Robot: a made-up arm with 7 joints. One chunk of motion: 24 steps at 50 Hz.
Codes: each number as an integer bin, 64 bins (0 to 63) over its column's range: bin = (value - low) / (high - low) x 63, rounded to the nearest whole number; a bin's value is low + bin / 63 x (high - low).
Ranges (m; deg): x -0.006..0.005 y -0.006..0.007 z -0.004..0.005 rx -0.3..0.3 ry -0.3..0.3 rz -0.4..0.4
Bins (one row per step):
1: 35 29 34 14 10 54
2: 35 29 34 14 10 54
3: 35 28 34 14 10 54
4: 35 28 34 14 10 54
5: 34 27 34 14 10 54
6: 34 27 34 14 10 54
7: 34 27 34 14 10 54
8: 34 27 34 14 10 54
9: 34 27 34 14 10 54
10: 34 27 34 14 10 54
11: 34 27 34 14 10 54
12: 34 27 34 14 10 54
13: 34 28 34 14 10 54
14: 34 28 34 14 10 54
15: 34 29 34 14 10 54
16: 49 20 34 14 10 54
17: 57 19 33 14 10 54
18: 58 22 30 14 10 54
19: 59 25 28 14 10 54
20: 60 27 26 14 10 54
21: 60 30 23 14 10 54
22: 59 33 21 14 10 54
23: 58 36 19 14 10 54
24: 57 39 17 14 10 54
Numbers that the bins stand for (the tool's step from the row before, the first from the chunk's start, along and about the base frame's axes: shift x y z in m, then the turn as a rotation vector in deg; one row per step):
1: 0.00011 -0.00002 0.00086 -0.167 -0.205 0.286
2: 0.00011 -0.00002 0.00086 -0.167 -0.205 0.286
3: 0.00011 -0.00022 0.00086 -0.167 -0.205 0.286
4: 0.00011 -0.00022 0.00086 -0.167 -0.205 0.286
5: -0.00006 -0.00043 0.00086 -0.167 -0.205 0.286
6: -0.00006 -0.00043 0.00086 -0.167 -0.205 0.286
7: -0.00006 -0.00043 0.00086 -0.167 -0.205 0.286
8: -0.00006 -0.00043 0.00086 -0.167 -0.205 0.286
9: -0.00006 -0.00043 0.00086 -0.167 -0.205 0.286
10: -0.00006 -0.00043 0.00086 -0.167 -0.205 0.286
11: -0.00006 -0.00043 0.00086 -0.167 -0.205 0.286
12: -0.00006 -0.00043 0.00086 -0.167 -0.205 0.286
13: -0.00006 -0.00022 0.00086 -0.167 -0.205 0.286
14: -0.00006 -0.00022 0.00086 -0.167 -0.205 0.286
15: -0.00006 -0.00002 0.00086 -0.167 -0.205 0.286
16: 0.00256 -0.00187 0.00086 -0.167 -0.205 0.286
17: 0.00395 -0.00208 0.00071 -0.167 -0.205 0.286
18: 0.00413 -0.00146 0.00029 -0.167 -0.205 0.286
19: 0.00430 -0.00084 0.00000 -0.167 -0.205 0.286
20: 0.00448 -0.00043 -0.00029 -0.167 -0.205 0.286
21: 0.00448 0.00019 -0.00071 -0.167 -0.205 0.286
22: 0.00430 0.00081 -0.00100 -0.167 -0.205 0.286
23: 0.00413 0.00143 -0.00129 -0.167 -0.205 0.286
24: 0.00395 0.00205 -0.00157 -0.167 -0.205 0.286

